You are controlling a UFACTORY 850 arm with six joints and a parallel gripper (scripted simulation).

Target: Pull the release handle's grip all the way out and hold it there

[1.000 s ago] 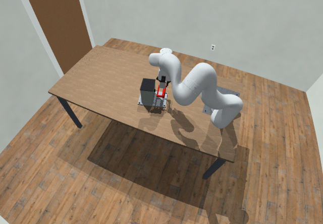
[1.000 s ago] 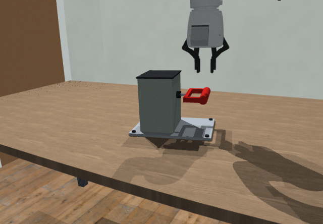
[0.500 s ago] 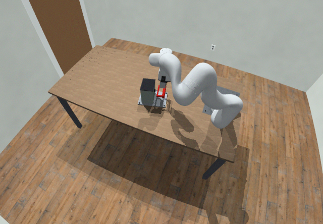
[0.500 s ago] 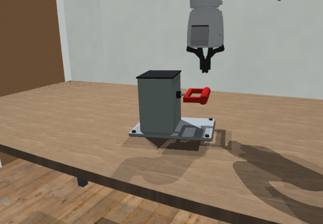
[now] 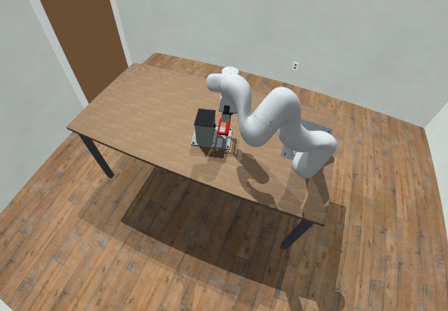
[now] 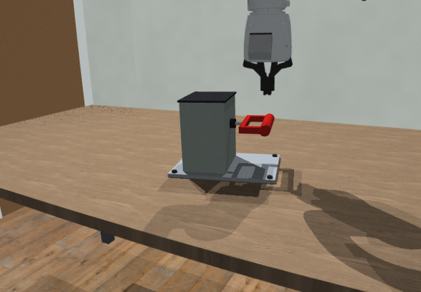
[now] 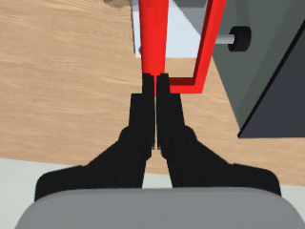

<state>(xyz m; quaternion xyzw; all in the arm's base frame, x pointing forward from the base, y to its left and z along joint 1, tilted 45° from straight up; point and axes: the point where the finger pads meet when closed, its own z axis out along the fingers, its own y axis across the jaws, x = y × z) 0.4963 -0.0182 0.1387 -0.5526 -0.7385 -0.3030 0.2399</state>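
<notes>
My gripper is now 190 mm above the grey baseplate, 90 mm short of it and 30 mm to the right of it.
</notes>
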